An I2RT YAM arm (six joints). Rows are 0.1 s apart.
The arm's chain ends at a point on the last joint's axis. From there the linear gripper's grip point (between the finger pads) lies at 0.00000 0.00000 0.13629 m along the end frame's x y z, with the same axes.
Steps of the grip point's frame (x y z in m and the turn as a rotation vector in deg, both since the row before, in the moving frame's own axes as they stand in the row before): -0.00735, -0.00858, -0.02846, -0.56, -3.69, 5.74; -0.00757, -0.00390, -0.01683, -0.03, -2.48, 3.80; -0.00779, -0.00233, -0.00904, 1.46, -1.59, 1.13; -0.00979, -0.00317, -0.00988, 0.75, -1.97, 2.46; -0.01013, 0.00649, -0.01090, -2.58, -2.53, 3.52; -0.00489, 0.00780, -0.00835, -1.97, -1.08, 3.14; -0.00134, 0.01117, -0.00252, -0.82, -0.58, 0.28; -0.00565, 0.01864, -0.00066, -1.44, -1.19, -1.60; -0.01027, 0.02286, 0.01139, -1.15, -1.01, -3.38
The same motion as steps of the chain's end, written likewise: 0.00147, -0.00947, -0.02817, -0.56, -3.69, 5.74; -0.00167, -0.00378, -0.01670, -0.03, -2.48, 3.80; -0.00404, 0.00118, -0.00894, 1.46, -1.59, 1.13; -0.00514, -0.00129, -0.00979, 0.75, -1.97, 2.46; -0.00393, 0.00055, -0.01063, -2.58, -2.53, 3.52; -0.00219, 0.00319, -0.00825, -1.97, -1.08, 3.14; 0.00004, 0.00922, -0.00250, -0.82, -0.58, 0.28; -0.00287, 0.01518, -0.00059, -1.44, -1.19, -1.60; -0.00795, 0.02006, 0.01144, -1.15, -1.01, -3.38
